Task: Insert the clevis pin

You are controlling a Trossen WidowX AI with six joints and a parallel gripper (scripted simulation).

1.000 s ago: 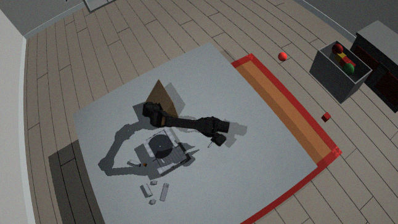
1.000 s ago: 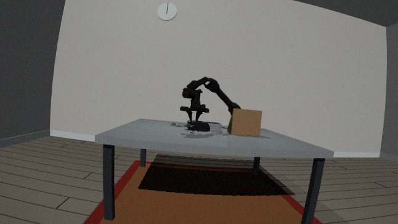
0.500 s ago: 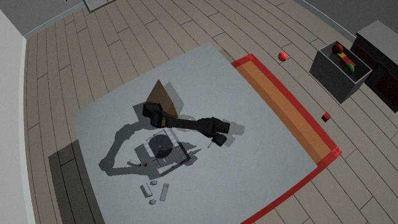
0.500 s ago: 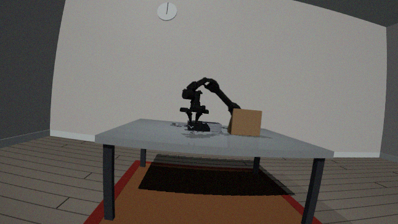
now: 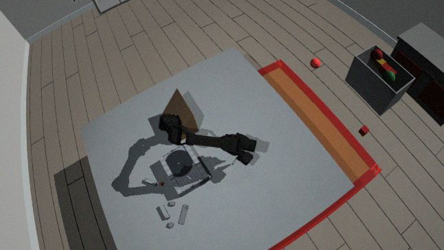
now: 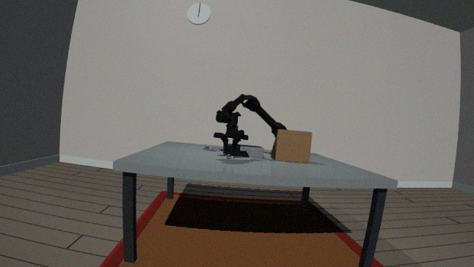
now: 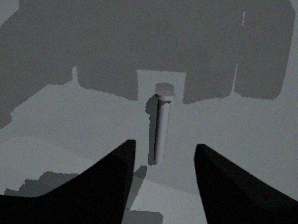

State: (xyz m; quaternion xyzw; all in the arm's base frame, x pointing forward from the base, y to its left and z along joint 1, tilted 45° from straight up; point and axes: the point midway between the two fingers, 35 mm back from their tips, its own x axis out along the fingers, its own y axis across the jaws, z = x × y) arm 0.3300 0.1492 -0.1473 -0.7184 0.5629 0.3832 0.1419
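Now: the steel clevis pin 3 cm below my gripper tip and 1 cm to the right of it. Round my gripper tip: dark aluminium disc 30 cm to the right, 11 cm behind, 2 cm above; rimmed steel tray 29 cm to the right, 8 cm behind.
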